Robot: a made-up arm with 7 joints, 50 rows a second.
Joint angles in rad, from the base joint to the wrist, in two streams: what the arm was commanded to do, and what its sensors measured. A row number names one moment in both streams.
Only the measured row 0 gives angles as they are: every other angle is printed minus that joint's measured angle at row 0.
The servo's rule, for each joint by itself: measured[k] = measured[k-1] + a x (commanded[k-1-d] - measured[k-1]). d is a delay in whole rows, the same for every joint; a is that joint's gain. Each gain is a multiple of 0.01, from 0.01 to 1. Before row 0 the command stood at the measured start. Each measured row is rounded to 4 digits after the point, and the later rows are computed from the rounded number. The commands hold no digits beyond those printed.
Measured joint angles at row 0: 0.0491, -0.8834, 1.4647, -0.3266, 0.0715, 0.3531, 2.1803
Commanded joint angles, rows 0 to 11: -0.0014, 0.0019, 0.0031, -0.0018, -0.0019, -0.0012, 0.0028; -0.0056, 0.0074, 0.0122, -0.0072, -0.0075, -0.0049, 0.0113; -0.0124, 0.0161, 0.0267, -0.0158, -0.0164, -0.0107, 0.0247; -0.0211, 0.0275, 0.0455, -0.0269, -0.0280, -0.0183, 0.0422; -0.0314, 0.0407, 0.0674, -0.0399, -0.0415, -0.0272, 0.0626; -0.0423, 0.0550, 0.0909, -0.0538, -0.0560, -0.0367, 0.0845; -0.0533, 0.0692, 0.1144, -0.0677, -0.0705, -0.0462, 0.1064; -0.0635, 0.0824, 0.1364, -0.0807, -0.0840, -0.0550, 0.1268; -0.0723, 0.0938, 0.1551, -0.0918, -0.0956, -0.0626, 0.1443; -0.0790, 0.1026, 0.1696, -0.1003, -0.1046, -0.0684, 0.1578; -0.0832, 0.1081, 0.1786, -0.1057, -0.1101, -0.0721, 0.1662; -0.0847, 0.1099, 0.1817, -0.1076, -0.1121, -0.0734, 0.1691
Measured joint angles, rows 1 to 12: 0.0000, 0.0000, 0.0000, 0.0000, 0.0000, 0.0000, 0.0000; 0.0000, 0.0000, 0.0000, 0.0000, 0.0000, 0.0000, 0.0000; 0.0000, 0.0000, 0.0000, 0.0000, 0.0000, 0.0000, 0.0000; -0.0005, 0.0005, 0.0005, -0.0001, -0.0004, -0.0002, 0.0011; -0.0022, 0.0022, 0.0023, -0.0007, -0.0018, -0.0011, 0.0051; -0.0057, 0.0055, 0.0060, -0.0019, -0.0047, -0.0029, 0.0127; -0.0109, 0.0108, 0.0119, -0.0039, -0.0094, -0.0058, 0.0242; -0.0179, 0.0180, 0.0202, -0.0068, -0.0158, -0.0099, 0.0392; -0.0262, 0.0269, 0.0308, -0.0106, -0.0238, -0.0150, 0.0569; -0.0354, 0.0371, 0.0433, -0.0152, -0.0331, -0.0209, 0.0762; -0.0450, 0.0480, 0.0573, -0.0204, -0.0433, -0.0274, 0.0959; -0.0543, 0.0590, 0.0720, -0.0261, -0.0538, -0.0341, 0.1148
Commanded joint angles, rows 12 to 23: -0.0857, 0.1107, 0.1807, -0.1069, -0.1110, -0.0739, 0.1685; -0.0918, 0.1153, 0.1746, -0.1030, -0.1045, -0.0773, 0.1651; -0.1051, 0.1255, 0.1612, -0.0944, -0.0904, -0.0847, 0.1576; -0.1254, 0.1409, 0.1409, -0.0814, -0.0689, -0.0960, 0.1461; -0.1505, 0.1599, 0.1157, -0.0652, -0.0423, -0.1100, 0.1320; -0.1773, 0.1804, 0.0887, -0.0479, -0.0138, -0.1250, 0.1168; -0.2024, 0.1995, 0.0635, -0.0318, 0.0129, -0.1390, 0.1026; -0.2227, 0.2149, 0.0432, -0.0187, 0.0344, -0.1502, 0.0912; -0.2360, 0.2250, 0.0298, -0.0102, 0.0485, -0.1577, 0.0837; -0.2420, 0.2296, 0.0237, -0.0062, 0.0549, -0.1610, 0.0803; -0.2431, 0.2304, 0.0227, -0.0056, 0.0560, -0.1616, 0.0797; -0.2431, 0.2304, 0.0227, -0.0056, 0.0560, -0.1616, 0.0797
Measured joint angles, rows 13 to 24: -0.0627, 0.0695, 0.0866, -0.0320, -0.0640, -0.0406, 0.1316; -0.0697, 0.0788, 0.1004, -0.0379, -0.0732, -0.0466, 0.1451; -0.0748, 0.0863, 0.1126, -0.0435, -0.0810, -0.0517, 0.1545; -0.0785, 0.0922, 0.1228, -0.0486, -0.0870, -0.0559, 0.1600; -0.0830, 0.0977, 0.1306, -0.0530, -0.0905, -0.0600, 0.1620; -0.0905, 0.1044, 0.1352, -0.0563, -0.0905, -0.0647, 0.1603; -0.1024, 0.1132, 0.1361, -0.0583, -0.0862, -0.0706, 0.1548; -0.1188, 0.1244, 0.1330, -0.0589, -0.0774, -0.0781, 0.1459; -0.1387, 0.1378, 0.1264, -0.0580, -0.0647, -0.0870, 0.1346; -0.1604, 0.1526, 0.1170, -0.0559, -0.0492, -0.0969, 0.1221; -0.1816, 0.1676, 0.1059, -0.0529, -0.0325, -0.1070, 0.1100; -0.2001, 0.1814, 0.0945, -0.0495, -0.0163, -0.1166, 0.0997
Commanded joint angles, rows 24 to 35: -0.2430, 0.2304, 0.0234, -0.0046, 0.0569, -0.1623, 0.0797; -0.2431, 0.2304, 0.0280, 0.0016, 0.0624, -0.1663, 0.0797; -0.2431, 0.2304, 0.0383, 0.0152, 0.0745, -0.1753, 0.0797; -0.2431, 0.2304, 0.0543, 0.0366, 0.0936, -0.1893, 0.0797; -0.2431, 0.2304, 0.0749, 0.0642, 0.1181, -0.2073, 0.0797; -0.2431, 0.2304, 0.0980, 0.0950, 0.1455, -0.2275, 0.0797; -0.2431, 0.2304, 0.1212, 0.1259, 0.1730, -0.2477, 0.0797; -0.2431, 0.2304, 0.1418, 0.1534, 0.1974, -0.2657, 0.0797; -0.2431, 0.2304, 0.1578, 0.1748, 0.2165, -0.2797, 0.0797; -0.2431, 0.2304, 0.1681, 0.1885, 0.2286, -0.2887, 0.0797; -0.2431, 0.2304, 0.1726, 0.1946, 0.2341, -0.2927, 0.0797; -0.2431, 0.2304, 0.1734, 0.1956, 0.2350, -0.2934, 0.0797
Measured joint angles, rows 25 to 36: -0.2143, 0.1930, 0.0839, -0.0460, -0.0021, -0.1250, 0.0921; -0.2241, 0.2020, 0.0747, -0.0428, 0.0095, -0.1320, 0.0873; -0.2306, 0.2088, 0.0669, -0.0398, 0.0188, -0.1376, 0.0843; -0.2348, 0.2140, 0.0604, -0.0370, 0.0264, -0.1423, 0.0825; -0.2376, 0.2179, 0.0555, -0.0339, 0.0336, -0.1469, 0.0814; -0.2395, 0.2209, 0.0529, -0.0300, 0.0418, -0.1523, 0.0807; -0.2407, 0.2232, 0.0531, -0.0247, 0.0522, -0.1593, 0.0803; -0.2415, 0.2249, 0.0564, -0.0176, 0.0654, -0.1684, 0.0801; -0.2420, 0.2262, 0.0626, -0.0086, 0.0814, -0.1796, 0.0799; -0.2424, 0.2272, 0.0714, 0.0022, 0.0997, -0.1925, 0.0798; -0.2426, 0.2280, 0.0820, 0.0143, 0.1192, -0.2064, 0.0798; -0.2428, 0.2286, 0.0934, 0.0271, 0.1387, -0.2203, 0.0798
